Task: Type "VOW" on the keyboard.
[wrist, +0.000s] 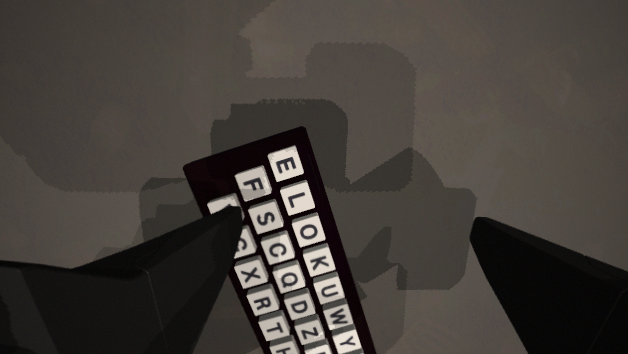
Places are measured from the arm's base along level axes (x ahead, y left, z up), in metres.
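Pixels of known places: gripper, fingertip midpoint: (356, 223).
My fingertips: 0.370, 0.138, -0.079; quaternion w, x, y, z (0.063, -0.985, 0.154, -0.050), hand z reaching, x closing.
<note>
For each thing: its middle in the pictures, then the offset to it from my fingertips, as dx, dy, dz. "*": a spot on its surface instead. Level surfaces: height alone.
- dark keyboard, surface spot: (225, 167) * -0.051, +0.031, -0.034
- V key, body centre: (226, 210) -0.057, +0.011, -0.031
- O key, body centre: (308, 229) -0.022, -0.010, -0.031
- W key, body centre: (337, 314) -0.020, -0.063, -0.031
- brown-grey surface, surface height: dz -0.046
The dark keyboard (225, 167) lies tilted in the lower middle of the wrist view, with white keys in three slanting rows and its lower end cut off. The V key (221, 202) is at the upper end of the left row, largely hidden by the left fingertip. The O key (308, 231) is third from the top in the right row. The W key (338, 316) is farther down that row, between U and Y. My gripper (356, 223) is open and empty. Its left finger overlaps the keyboard's left edge; its right finger is off to the right. Whether the left tip touches a key, I cannot tell.
A brown-grey surface (525, 125) surrounds the keyboard. Dark overlapping shadows (320, 112) fall across it above and to the right of the keyboard, and some shade covers the upper left keys.
</note>
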